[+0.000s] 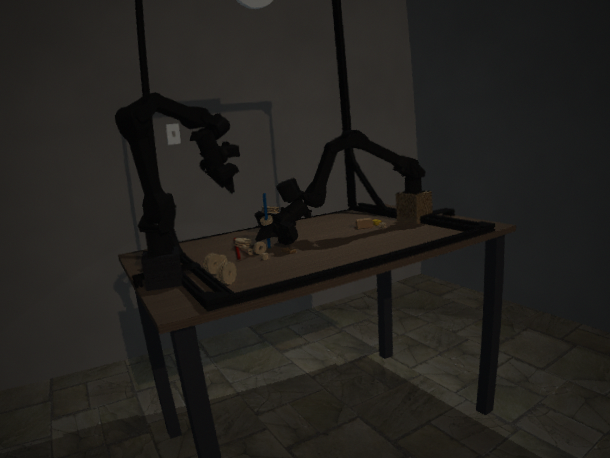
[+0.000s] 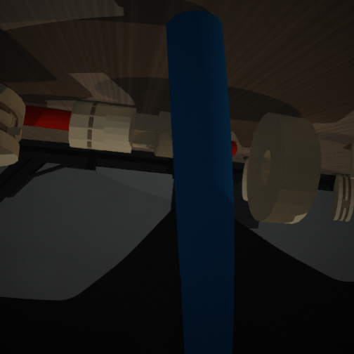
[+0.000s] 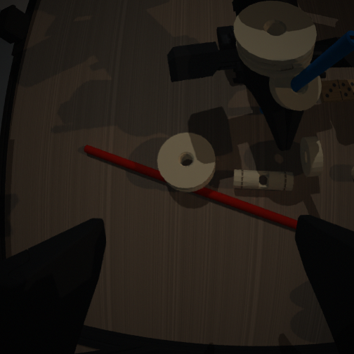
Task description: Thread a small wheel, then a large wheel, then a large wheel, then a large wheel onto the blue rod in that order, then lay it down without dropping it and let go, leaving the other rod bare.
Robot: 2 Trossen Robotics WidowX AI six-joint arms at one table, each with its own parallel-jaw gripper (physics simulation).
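Places are measured from the left arm's base along level axes (x left, y back, z up), in metres.
Pixels of known places: left gripper, between the fingertips: (image 1: 256, 240); right gripper, between the fingertips: (image 1: 228, 190); left arm's base, origin of its link: (image 1: 413, 192); right arm's base, origin of its link: (image 1: 160, 252).
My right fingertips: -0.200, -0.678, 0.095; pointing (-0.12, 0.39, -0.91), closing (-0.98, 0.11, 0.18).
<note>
Ahead of a thing's pixels: the offset from my right fingertips to its top centre, as dx, dy, dz. "pt": to the spot under its first point.
The blue rod {pt +0.087, +0.081, -0.048} (image 1: 265, 202) (image 2: 202, 150) (image 3: 324, 60) stands roughly upright in my left gripper (image 1: 259, 237) (image 3: 283, 149), which is shut on it. A small wheel {+0.072, +0.087, -0.094} (image 1: 266, 220) (image 3: 306, 100) is around the rod above the fingers. A large wheel {+0.059, +0.115, -0.064} (image 1: 273, 209) (image 3: 250, 40) lies on top of the left gripper, beside the rod and off it. My right gripper (image 1: 232, 189) (image 3: 202, 230) is open and empty, high above the table. The red rod {-0.028, +0.023, -0.195} (image 1: 238, 252) (image 2: 47, 118) (image 3: 235, 202) lies low, with a pale wheel {-0.031, +0.049, -0.173} (image 1: 243, 242) (image 2: 7, 125) (image 3: 182, 167) over it; their contact is unclear.
Another wheel {+0.095, +0.038, -0.165} (image 1: 259, 247) (image 2: 290, 170) (image 3: 312, 156) stands on edge near the left fingertips. Large wheels {+0.269, -0.175, -0.147} (image 1: 228, 273) stand at the table's left. A pale drilled cylinder (image 2: 100, 126) (image 3: 250, 180) lies by the red rod. A domino-like block {+0.114, +0.484, -0.174} (image 1: 364, 223) lies farther right.
</note>
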